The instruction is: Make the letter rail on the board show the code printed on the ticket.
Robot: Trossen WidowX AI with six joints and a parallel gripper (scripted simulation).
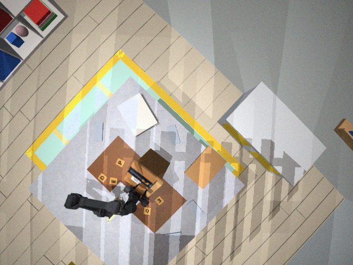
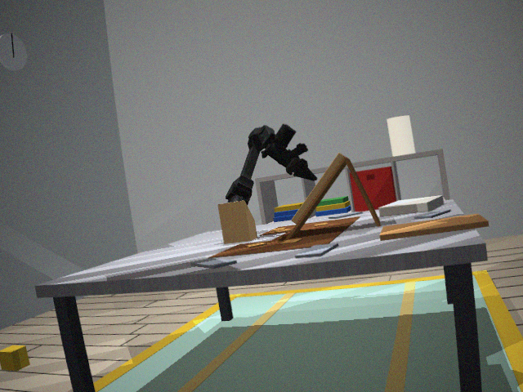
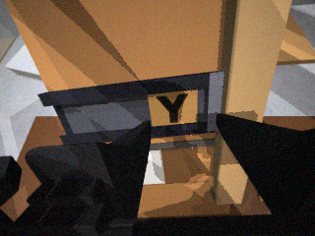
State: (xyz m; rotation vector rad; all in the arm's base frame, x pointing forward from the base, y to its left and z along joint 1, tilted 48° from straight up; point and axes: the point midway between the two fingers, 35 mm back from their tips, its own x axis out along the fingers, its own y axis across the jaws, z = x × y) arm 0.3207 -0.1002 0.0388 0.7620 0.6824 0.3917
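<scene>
Now: the letter tile 20 cm behind my gripper tip, 19 cm below it and 18 cm to the right of it. Also, from my gripper tip: orange plank: 38 cm ahead, 28 cm to the right, 19 cm below; then white ticket: 9 cm below, 6 cm to the left, 4 cm behind; then brown mat: 19 cm below, 14 cm behind, 3 cm to the left.
</scene>
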